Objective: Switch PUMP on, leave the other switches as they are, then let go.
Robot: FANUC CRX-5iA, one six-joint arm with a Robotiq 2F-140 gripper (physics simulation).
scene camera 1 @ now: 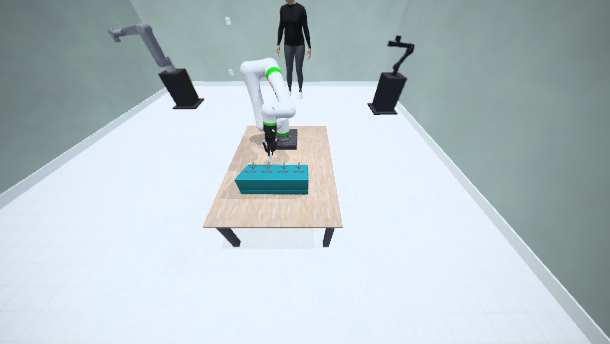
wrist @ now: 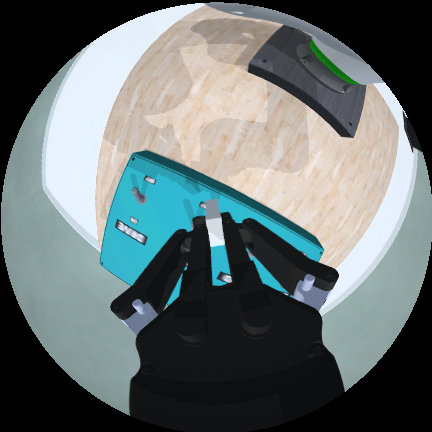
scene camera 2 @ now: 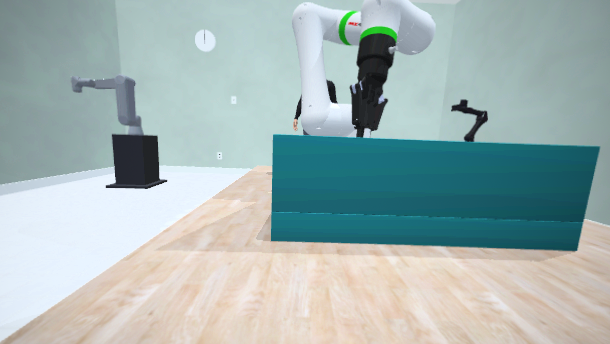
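Where they show: gripper, between the fingertips: point(scene camera 1: 270, 159) point(wrist: 212, 209); arm's base, origin of its link: point(scene camera 1: 283, 137) point(wrist: 324, 66).
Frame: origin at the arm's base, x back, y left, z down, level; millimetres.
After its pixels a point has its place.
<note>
The teal switch box point(scene camera 1: 272, 186) @(x -652, y -38, z -42 mm) point(scene camera 2: 425, 185) @(x -651, y -44, z -45 mm) point(wrist: 165, 200) @(x -444, y -161, z -27 mm) stands on the table, with a row of toggle switches on top. In the wrist view the DRIVE label point(wrist: 131, 232) @(x -524, y -206, z -63 mm) is upside down, and a grey lever point(wrist: 138, 195) @(x -439, y -203, z -58 mm) stands near it. The other levers are mostly hidden behind the fingers, and no PUMP label can be read. My gripper point(scene camera 1: 270, 156) @(x -400, y -78, z -69 mm) point(scene camera 2: 364, 133) point(wrist: 212, 209) @(x -400, y -78, z -69 mm) is shut and empty, fingers pointing down. In scene view 1 it is at the robot side of the box, near the second switch from the left point(scene camera 1: 268, 165) @(x -453, y -88, z -54 mm). Contact with a lever cannot be made out.
The arm's dark base plate point(scene camera 1: 291, 145) @(x -131, y 79, z 5 mm) point(wrist: 280, 55) @(x -60, y -93, z 5 mm) is on the wooden table point(scene camera 1: 270, 214) @(x -815, y -48, z 56 mm) point(scene camera 2: 250, 295) @(x -775, y -294, z 56 mm) point(wrist: 150, 100) @(x -265, y -319, z 56 mm) behind the box. A grey robot arm point(scene camera 1: 148, 42) point(scene camera 2: 126, 100) and a black one point(scene camera 1: 403, 55) point(scene camera 2: 479, 125) stand on pedestals farther off. A person point(scene camera 1: 293, 30) stands behind the table.
</note>
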